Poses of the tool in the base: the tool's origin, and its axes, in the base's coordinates. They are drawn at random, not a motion.
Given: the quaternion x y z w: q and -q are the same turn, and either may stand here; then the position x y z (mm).
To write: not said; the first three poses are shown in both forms.
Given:
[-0.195, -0.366, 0.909, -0.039, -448, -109, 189]
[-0.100, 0.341, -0.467, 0.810, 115, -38, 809]
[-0.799, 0.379, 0.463, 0.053, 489, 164, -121]
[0.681, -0.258, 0.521, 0.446, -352, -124, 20]
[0.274, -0.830, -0.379, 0.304, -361, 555, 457]
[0.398, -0.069, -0.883, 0.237, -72, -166, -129]
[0.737, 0.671, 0.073, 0.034, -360, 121, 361]
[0.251, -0.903, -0.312, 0.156, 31, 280, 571]
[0.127, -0.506, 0.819, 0.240, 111, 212, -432]
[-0.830, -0.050, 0.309, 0.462, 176, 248, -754]
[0.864, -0.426, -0.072, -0.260, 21, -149, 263]
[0.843, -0.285, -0.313, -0.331, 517, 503, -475]
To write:
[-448, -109, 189, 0.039, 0.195, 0.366, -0.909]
[115, -38, 809, 0.810, -0.100, 0.341, -0.467]
[489, 164, -121, 0.053, -0.799, 0.379, 0.463]
[-352, -124, 20, 0.446, 0.681, -0.258, 0.521]
[-361, 555, 457, 0.304, 0.274, -0.830, -0.379]
[-72, -166, -129, 0.237, 0.398, -0.069, -0.883]
[-360, 121, 361, 0.034, 0.737, 0.671, 0.073]
[31, 280, 571, 0.156, 0.251, -0.903, -0.312]
[111, 212, -432, 0.240, 0.127, -0.506, 0.819]
[176, 248, -754, 0.462, -0.830, -0.050, 0.309]
[21, -149, 263, 0.260, -0.864, 0.426, 0.072]
[517, 503, -475, 0.331, -0.843, 0.285, 0.313]

